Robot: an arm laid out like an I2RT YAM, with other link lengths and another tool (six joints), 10 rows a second.
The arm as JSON. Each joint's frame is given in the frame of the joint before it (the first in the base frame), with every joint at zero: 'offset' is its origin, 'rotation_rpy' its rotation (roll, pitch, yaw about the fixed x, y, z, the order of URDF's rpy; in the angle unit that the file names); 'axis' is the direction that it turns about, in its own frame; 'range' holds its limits. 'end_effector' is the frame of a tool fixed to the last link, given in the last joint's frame.
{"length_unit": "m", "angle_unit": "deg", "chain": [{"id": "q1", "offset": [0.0, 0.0, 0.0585], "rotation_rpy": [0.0, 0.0, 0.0], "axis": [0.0, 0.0, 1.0], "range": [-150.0, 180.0]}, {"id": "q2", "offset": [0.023, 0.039, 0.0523], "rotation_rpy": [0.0, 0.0, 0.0], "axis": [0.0, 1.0, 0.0], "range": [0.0, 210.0]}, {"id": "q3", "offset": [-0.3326, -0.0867, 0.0], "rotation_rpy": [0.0, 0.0, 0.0], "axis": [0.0, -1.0, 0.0], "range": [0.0, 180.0]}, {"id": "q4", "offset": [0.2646, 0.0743, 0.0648], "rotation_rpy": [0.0, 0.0, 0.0], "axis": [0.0, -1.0, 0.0], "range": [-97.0, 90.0]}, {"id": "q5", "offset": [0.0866, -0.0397, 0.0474], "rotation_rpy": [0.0, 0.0, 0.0], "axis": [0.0, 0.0, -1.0], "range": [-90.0, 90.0]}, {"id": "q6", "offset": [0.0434, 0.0, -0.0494], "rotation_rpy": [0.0, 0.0, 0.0], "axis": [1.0, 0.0, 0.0], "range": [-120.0, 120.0]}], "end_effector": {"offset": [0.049, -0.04, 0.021], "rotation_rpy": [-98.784, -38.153, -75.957]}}
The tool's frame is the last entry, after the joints.
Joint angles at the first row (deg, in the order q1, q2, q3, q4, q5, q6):
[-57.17 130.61 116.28 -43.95 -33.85 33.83]
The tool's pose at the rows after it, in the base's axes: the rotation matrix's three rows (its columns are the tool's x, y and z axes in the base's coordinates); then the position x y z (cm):
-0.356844 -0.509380 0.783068; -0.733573 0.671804 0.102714; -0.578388 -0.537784 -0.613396; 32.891 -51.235 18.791
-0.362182 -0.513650 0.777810; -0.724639 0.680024 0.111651; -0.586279 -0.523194 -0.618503; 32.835 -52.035 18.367
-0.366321 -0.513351 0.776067; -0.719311 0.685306 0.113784; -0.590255 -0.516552 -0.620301; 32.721 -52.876 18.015
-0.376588 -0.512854 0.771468; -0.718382 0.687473 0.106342; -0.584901 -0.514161 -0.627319; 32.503 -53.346 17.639
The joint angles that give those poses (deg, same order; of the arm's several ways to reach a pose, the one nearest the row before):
[-57.56 132.79 118.96 -46.32 -34.77 34.15]
[-58.04 135.16 122.80 -49.05 -35.03 33.69]
[-58.57 137.26 126.19 -50.99 -35.25 33.33]
[-58.89 138.12 127.09 -51.26 -34.75 33.15]

